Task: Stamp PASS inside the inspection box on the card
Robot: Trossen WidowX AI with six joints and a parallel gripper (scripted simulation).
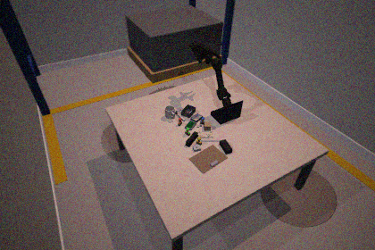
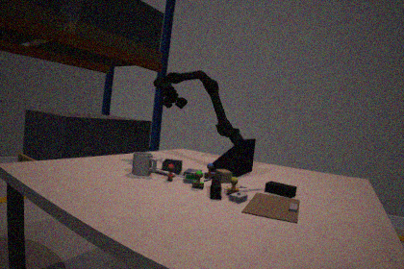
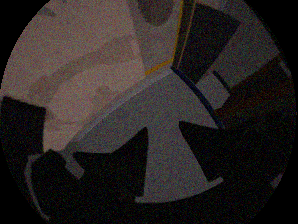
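Now: gripper tip 570 mm short of the green-knobbed stamp, 480 mm to the right of it and 310 mm above it. Also, from my gripper tip: mug (570 mm ahead, 290 mm below, 230 mm to the left); then dark box (420 mm ahead, 320 mm below, 260 mm to the left); then green-topped box (490 mm ahead, 410 mm to the left, 320 mm below).
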